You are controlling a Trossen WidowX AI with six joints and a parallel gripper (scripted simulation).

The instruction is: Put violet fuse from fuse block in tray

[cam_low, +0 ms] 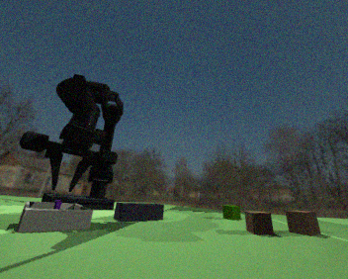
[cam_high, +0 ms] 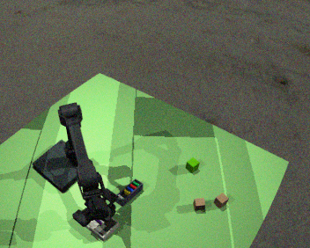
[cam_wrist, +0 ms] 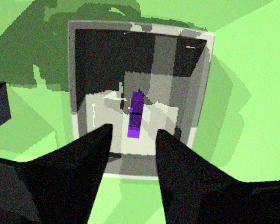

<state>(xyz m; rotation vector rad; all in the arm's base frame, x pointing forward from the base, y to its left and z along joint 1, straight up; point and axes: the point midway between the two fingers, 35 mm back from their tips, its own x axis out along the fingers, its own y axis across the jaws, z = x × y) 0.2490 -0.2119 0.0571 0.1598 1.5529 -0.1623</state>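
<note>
The violet fuse lies 30 mm below my gripper tip. From my gripper tip the other things lie so: grey tray (60 mm below).
</note>
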